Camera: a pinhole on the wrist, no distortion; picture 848 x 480 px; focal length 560.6 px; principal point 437.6 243.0 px. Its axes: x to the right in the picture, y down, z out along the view. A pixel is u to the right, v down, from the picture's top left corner.
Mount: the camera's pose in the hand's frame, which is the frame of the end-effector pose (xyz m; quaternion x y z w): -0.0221 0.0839 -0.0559 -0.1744 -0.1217 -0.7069 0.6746
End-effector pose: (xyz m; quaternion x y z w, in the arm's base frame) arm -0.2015 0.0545 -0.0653 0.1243 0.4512 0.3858 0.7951
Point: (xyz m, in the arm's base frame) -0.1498 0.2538 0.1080
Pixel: 399 357
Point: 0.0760 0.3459 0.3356
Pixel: 485 262
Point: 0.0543 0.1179 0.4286
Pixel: 586 27
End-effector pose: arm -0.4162 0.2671 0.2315 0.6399 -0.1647 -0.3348 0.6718
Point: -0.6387 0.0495 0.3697
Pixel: 682 166
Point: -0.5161 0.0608 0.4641
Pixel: 452 262
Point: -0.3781 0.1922 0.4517
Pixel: 157 369
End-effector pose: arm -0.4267 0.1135 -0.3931 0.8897 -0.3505 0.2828 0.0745
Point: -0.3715 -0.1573 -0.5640
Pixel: 507 398
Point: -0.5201 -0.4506 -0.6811
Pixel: 241 322
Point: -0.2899 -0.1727 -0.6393
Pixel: 598 383
